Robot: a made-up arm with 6 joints. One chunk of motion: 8 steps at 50 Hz.
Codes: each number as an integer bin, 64 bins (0 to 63) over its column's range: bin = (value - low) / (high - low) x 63, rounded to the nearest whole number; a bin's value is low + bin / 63 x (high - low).
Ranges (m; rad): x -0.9..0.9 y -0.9..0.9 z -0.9..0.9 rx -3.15..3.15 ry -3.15..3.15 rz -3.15..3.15
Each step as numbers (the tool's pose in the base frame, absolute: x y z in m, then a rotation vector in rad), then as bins.
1 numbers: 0.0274 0.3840 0.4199 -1.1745 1.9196 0.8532
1 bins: 32 45 46 20 51 40
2 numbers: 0.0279 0.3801 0.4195 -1.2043 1.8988 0.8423
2 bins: 32 45 46 19 50 40
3 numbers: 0.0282 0.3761 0.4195 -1.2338 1.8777 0.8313
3 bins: 32 45 46 19 50 40
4 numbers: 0.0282 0.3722 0.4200 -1.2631 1.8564 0.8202
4 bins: 32 45 46 19 50 40
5 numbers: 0.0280 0.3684 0.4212 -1.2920 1.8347 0.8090
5 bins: 32 44 46 19 50 40
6 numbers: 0.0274 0.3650 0.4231 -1.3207 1.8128 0.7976
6 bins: 32 44 46 18 50 39
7 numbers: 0.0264 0.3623 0.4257 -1.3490 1.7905 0.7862
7 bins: 32 44 46 18 49 39
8 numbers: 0.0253 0.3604 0.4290 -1.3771 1.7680 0.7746
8 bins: 32 44 47 18 49 39
